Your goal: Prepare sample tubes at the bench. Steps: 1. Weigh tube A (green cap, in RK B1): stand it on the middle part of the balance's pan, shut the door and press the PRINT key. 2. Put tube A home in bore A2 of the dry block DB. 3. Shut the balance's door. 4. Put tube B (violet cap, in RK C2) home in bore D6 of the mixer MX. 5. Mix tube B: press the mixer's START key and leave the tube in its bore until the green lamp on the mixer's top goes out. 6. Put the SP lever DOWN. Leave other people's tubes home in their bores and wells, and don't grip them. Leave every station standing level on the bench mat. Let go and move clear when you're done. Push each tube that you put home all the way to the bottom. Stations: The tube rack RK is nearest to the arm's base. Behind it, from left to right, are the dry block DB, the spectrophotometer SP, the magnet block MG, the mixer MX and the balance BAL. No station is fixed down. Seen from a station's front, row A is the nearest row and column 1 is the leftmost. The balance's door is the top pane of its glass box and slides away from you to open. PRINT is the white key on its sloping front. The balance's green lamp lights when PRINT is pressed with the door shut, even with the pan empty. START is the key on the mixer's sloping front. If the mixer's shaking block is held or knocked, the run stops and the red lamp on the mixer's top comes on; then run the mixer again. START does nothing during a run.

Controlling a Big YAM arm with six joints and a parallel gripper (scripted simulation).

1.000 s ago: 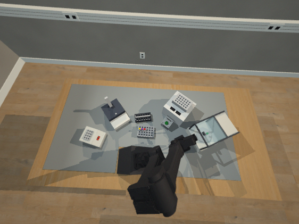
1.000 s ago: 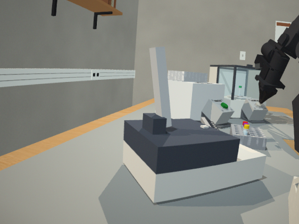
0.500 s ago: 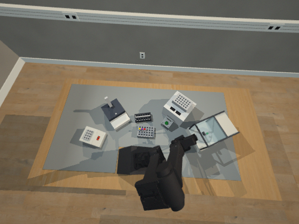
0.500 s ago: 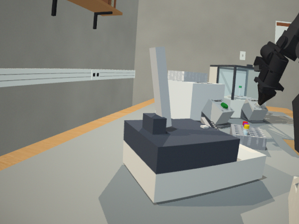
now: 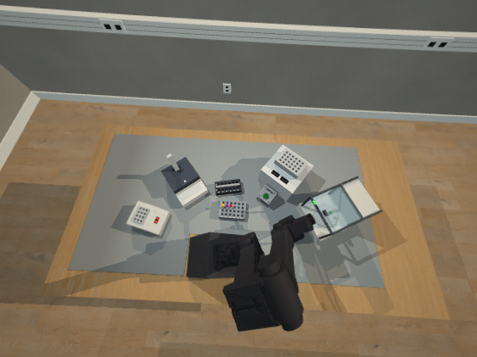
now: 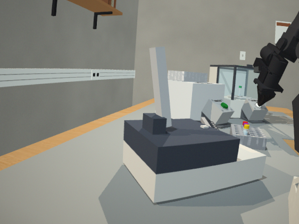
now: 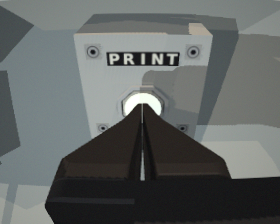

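The print key is 1 cm to the right of my hand and 1 cm below it. Also, from my hand: eight-sided pan: 15 cm to the right, 4 cm ahead, 1 cm above; balance door: 14 cm above, 12 cm to the right, 4 cm ahead; green start key: 16 cm ahead, 11 cm to the left.
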